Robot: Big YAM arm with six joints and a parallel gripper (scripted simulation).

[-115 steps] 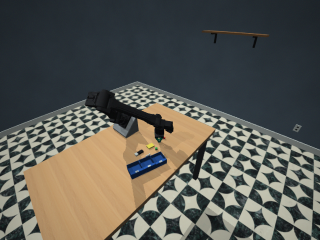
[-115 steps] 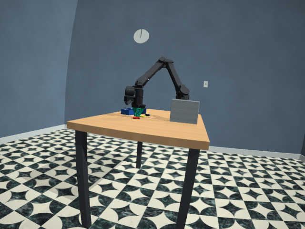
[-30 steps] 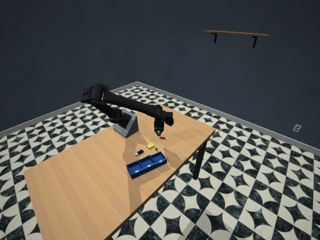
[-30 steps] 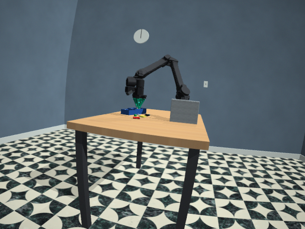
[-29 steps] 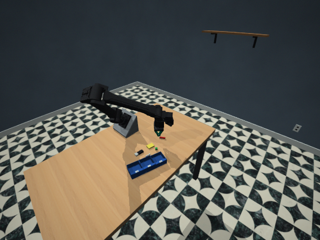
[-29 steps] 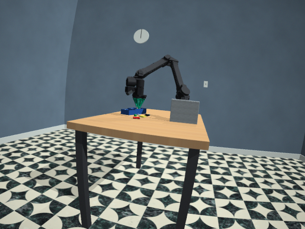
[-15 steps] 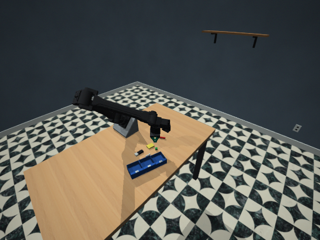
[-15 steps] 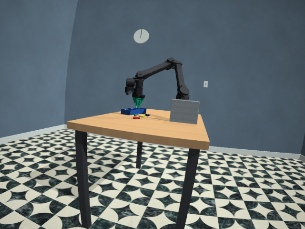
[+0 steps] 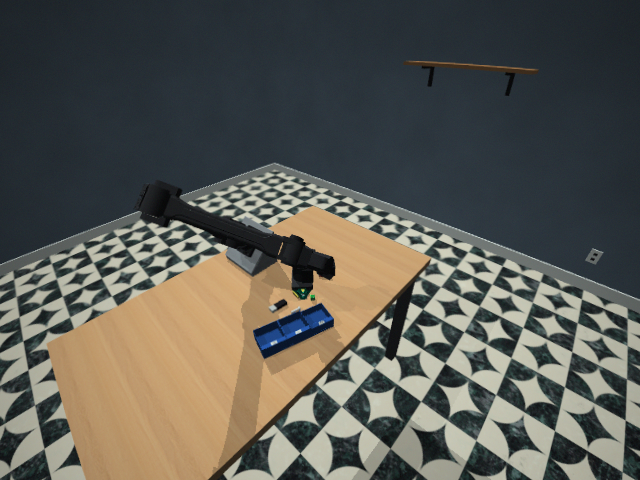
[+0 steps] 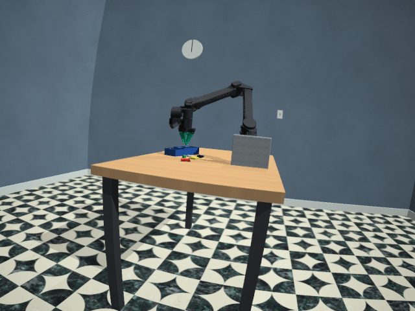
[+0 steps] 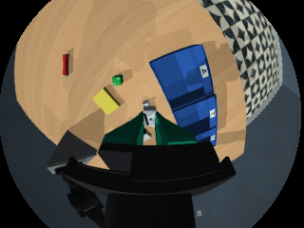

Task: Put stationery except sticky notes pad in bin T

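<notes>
Now: the blue bin 40 mm ahead of my hand, 90 mm to the right of it and 50 mm below it. Round my hand: small green item (20 mm behind, 60 mm to the left, 70 mm below); sticky notes (70 mm behind, 60 mm to the left, 70 mm below); white object (right at my hand).
</notes>
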